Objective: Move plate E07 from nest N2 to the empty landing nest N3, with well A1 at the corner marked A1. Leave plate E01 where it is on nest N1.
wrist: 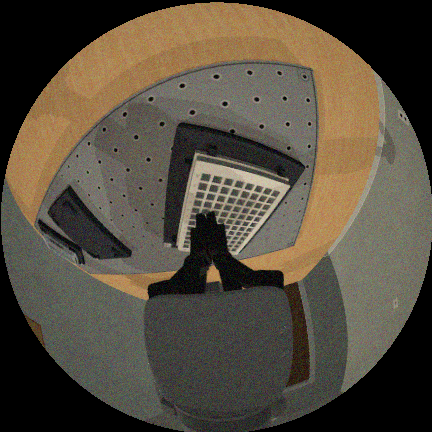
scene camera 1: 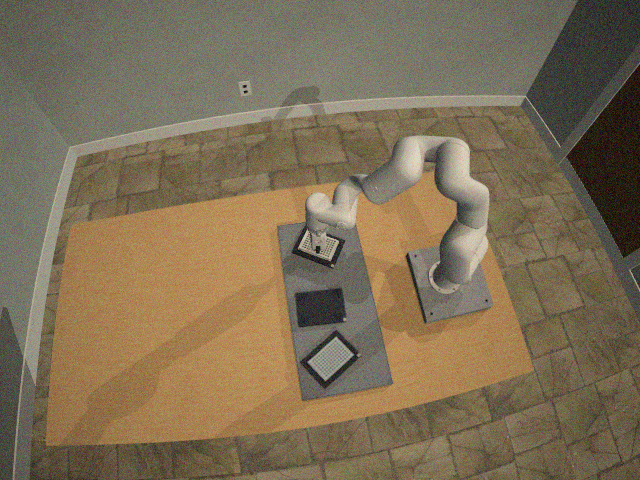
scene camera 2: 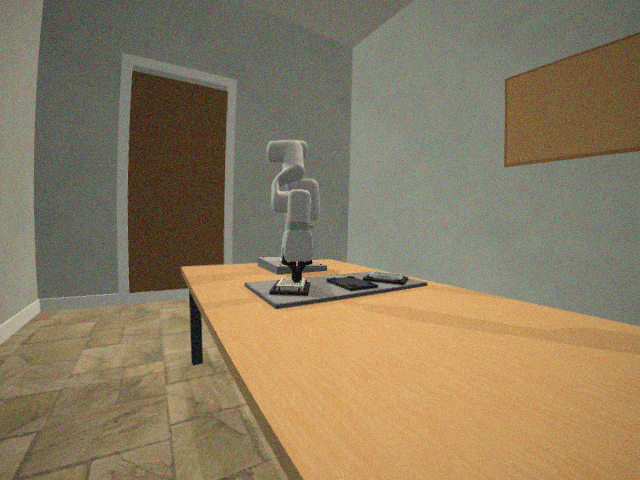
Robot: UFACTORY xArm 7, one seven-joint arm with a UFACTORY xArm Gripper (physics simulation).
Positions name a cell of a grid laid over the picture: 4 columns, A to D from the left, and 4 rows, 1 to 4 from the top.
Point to a black plate holder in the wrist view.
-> A2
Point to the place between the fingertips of my gripper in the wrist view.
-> B3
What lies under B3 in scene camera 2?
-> My gripper.
